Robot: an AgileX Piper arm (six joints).
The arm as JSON. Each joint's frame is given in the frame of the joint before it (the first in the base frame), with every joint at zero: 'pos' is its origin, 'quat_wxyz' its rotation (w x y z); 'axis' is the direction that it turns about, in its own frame. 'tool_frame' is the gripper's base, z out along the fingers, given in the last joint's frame.
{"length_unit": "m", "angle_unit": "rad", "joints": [
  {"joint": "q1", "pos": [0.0, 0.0, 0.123], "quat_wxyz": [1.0, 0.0, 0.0, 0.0], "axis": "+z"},
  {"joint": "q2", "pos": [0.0, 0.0, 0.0], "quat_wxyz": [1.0, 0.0, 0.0, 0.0], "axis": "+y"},
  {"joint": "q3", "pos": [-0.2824, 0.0, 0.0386], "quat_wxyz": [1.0, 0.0, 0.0, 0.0], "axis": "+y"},
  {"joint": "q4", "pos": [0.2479, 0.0, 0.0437], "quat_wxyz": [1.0, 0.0, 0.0, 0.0], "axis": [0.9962, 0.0, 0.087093]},
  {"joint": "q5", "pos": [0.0, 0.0, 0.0], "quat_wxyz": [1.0, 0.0, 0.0, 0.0], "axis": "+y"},
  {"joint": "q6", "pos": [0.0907, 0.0, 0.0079], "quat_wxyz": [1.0, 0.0, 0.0, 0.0], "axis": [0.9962, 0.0, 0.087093]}
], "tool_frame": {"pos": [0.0, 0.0, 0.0], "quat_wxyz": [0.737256, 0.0, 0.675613, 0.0]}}
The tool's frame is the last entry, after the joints.
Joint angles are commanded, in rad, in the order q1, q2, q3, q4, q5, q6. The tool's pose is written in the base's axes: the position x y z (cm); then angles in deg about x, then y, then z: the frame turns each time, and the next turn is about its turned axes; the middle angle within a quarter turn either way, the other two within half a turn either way. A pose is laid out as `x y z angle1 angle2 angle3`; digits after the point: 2 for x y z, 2 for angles.
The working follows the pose.
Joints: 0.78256 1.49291 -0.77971 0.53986 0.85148 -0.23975
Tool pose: 15.01 19.89 19.57 -157.09 -9.33 142.90
Where each joint sits with the arm in this pose, in the base's axes (m; each line is computed from the numbers above, not from the rounded line before):
q1: 0.0000 0.0000 0.1230
q2: 0.0000 0.0000 0.1230
q3: 0.0117 0.0116 0.4075
q4: 0.1649 0.1640 0.2784
q5: 0.1649 0.1640 0.2784
q6: 0.1501 0.1989 0.1957
the tool: 0.1501 0.1989 0.1957

